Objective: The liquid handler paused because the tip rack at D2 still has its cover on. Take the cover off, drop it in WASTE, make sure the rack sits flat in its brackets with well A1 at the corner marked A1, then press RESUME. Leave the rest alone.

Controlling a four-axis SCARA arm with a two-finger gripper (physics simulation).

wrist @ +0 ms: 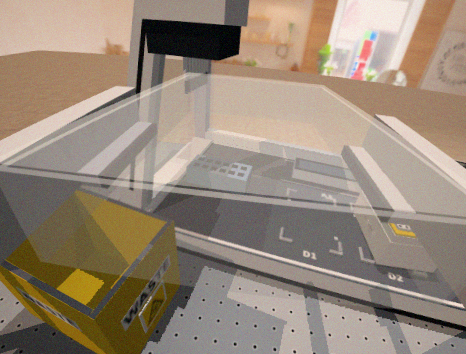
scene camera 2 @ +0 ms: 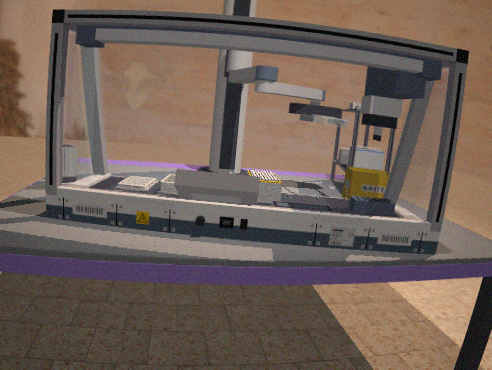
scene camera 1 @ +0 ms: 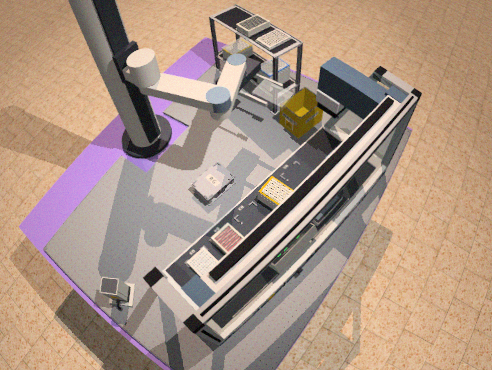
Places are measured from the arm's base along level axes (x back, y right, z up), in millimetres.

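Pixels of known places: gripper, fingertip midpoint: (wrist: 251, 121) (scene camera 2: 330, 121) (scene camera 1: 274, 95); arm's base at its link origin: (scene camera 1: 146, 136).
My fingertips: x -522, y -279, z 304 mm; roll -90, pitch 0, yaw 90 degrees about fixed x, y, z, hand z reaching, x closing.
Ahead of a thing's pixels: the offset from my fingertips to its middle. "*": to the spot under its first point.
My gripper (scene camera 1: 265, 89) (scene camera 2: 322, 119) (wrist: 251, 121) is shut on the clear cover {dx +9, dy +0, dz +0 mm} (wrist: 280, 102), holding it high above the bench near the WASTE bin {dx -42, dy -163, dz -224 mm} (scene camera 1: 295, 122) (scene camera 2: 360, 182) (wrist: 112, 320). In the wrist view the cover spans between the fingers and overlaps the bin, which is at lower left. The tip rack (scene camera 1: 276, 190) (scene camera 2: 265, 176) (wrist: 400, 255) stands uncovered at D2, yellow-edged on top. The right finger hides part of it in the wrist view. Its seating in the brackets and its A1 corner cannot be made out. RESUME is not readable.
A shelf rack {* dx +20, dy -39, dz +13 mm} (scene camera 1: 275, 85) stands behind the gripper. The handler's top beam (scene camera 1: 305, 187) (scene camera 2: 260, 42) and blue-grey head (scene camera 1: 352, 82) (scene camera 2: 395, 82) rise beside the deck. A red-topped plate {dx -139, dy +494, dz -224 mm} (scene camera 1: 228, 237) and a white plate {dx -117, dy +616, dz -232 mm} (scene camera 1: 202, 261) sit on the deck. A grey box {dx +81, dy +319, dz -263 mm} (scene camera 1: 212, 182) lies on the bench.
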